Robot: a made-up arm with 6 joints.
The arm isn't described. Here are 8 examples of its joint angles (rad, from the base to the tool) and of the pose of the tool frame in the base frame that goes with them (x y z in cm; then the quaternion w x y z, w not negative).
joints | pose
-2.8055 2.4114 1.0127 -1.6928 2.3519 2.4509 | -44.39 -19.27 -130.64 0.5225 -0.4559 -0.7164 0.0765
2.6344 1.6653 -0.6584 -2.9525 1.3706 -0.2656 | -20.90 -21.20 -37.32 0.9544 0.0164 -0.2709 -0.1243
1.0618 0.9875 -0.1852 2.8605 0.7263 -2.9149 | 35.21 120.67 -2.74 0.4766 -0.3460 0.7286 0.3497
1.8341 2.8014 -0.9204 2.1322 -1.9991 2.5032 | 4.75 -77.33 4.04 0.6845 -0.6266 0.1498 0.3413
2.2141 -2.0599 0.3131 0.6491 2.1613 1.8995 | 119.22 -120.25 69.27 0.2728 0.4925 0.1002 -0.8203
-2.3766 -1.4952 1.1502 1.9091 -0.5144 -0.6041 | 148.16 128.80 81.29 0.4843 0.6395 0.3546 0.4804
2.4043 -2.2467 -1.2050 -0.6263 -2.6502 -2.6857 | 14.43 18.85 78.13 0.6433 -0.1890 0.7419 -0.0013
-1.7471 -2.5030 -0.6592 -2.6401 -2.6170 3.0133 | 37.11 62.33 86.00 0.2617 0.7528 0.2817 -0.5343
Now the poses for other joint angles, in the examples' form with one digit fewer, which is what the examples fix.
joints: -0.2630 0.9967 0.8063 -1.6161 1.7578 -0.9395
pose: 169.3 -44.2 44.9 0.209 0.486 -0.776 -0.343
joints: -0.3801 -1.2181 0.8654 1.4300 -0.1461 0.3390
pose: -150.6 55.8 158.1 0.237 -0.447 -0.437 -0.743
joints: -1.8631 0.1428 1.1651 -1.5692 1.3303 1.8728
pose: -27.2 -90.3 211.2 0.042 0.125 0.335 0.933
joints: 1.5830 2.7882 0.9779 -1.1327 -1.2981 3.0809
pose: 12.6 -21.3 -134.7 0.232 0.114 -0.115 -0.959
